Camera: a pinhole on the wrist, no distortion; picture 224 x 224 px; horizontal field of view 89.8 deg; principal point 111.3 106.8 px. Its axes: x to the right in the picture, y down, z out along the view. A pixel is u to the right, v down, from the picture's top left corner.
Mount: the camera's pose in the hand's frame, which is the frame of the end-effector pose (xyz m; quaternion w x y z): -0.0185 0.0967 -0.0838 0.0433 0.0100 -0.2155 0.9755
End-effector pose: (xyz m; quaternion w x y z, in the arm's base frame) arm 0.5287 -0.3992 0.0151 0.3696 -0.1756 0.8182 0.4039
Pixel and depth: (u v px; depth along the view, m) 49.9 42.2 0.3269
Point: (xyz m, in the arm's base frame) 0.4762 -0.1021 -0.1698
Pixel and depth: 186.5 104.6 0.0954
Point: 0.5488 -0.3567 0.1074
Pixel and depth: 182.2 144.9 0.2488
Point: 0.7439 -0.3562 0.0679
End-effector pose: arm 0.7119 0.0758 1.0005 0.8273 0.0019 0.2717 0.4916
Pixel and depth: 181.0 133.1 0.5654
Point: 0.9359 -0.2511 1.4370
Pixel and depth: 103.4 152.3 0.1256
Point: 0.7128 0.0651 1.0132
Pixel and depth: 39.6 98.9 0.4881
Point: 1.0675 0.3584 1.1486
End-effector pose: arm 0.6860 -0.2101 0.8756 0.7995 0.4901 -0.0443 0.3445
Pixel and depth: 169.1 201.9 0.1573
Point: 0.6531 -0.2948 0.7707
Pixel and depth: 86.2 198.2 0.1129
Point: 0.7006 -0.2039 0.8373
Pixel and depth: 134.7 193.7 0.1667
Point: 0.6929 -0.2793 0.7912
